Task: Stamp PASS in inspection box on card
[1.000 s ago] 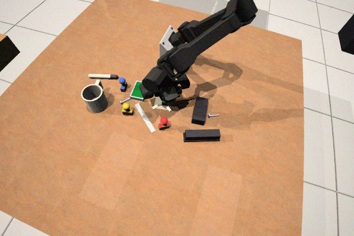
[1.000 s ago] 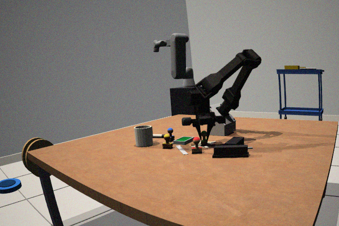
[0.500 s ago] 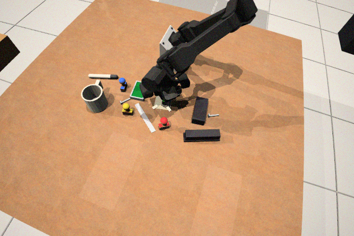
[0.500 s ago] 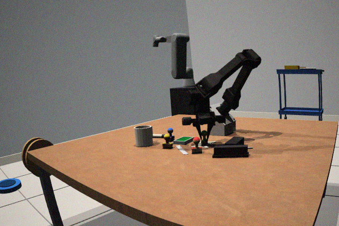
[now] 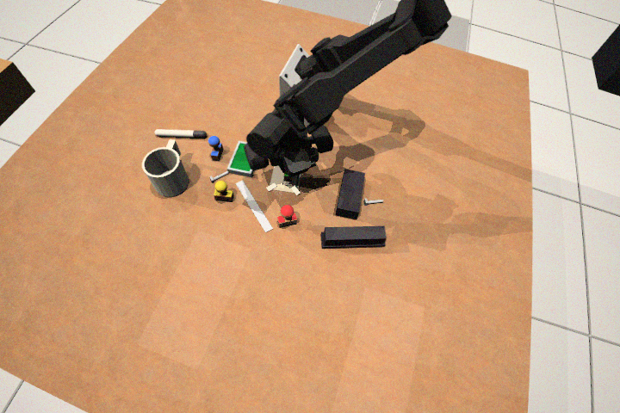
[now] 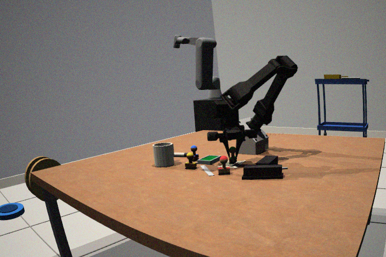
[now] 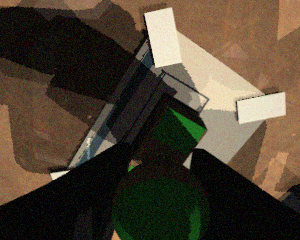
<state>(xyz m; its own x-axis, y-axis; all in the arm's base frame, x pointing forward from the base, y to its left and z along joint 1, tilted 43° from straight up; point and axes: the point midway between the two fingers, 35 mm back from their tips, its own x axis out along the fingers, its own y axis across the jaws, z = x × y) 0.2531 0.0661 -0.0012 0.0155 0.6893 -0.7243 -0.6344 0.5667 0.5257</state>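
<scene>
The inspection card lies 10 mm behind my gripper tip, 10 mm to the right of it and 30 mm below it. The rest, counted from my gripper tip: green-knobbed pass stamp (right at my gripper tip); green ink pad (10 mm behind, 120 mm to the right, 30 mm below); ruler (100 mm ahead, 50 mm to the right, 30 mm below).
</scene>
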